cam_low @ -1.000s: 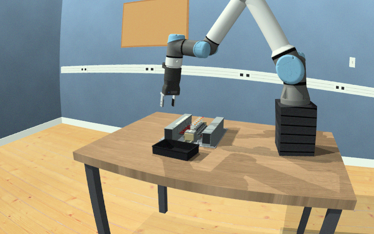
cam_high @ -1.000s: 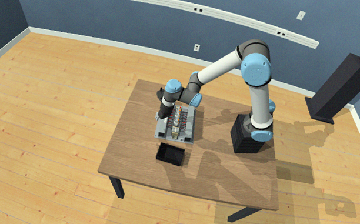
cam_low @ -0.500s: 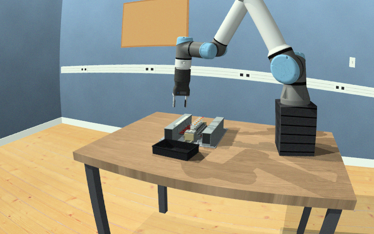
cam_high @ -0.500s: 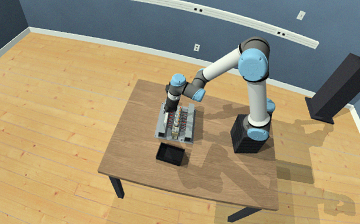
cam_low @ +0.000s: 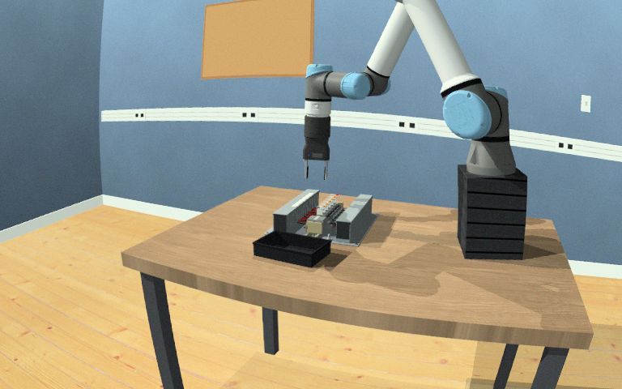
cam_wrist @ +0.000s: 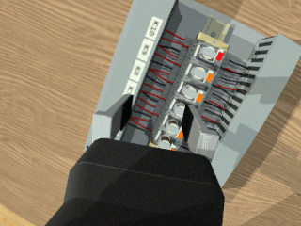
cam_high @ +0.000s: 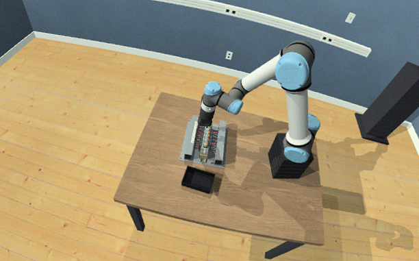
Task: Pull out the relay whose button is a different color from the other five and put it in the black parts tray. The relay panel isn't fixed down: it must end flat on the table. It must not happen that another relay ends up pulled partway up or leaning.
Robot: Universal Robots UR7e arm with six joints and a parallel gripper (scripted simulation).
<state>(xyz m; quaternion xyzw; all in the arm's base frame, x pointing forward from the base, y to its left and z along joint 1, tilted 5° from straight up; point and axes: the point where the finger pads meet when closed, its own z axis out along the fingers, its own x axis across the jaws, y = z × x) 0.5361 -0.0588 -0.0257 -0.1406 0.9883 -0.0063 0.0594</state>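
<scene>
The relay lies 100 mm below my hand, 80 mm to the right of it and 30 mm behind it. The rest, counted from my hand: relay panel 120 mm below, 40 mm behind, 10 mm to the left; black parts tray 280 mm to the left, 130 mm below, 50 mm behind.
</scene>
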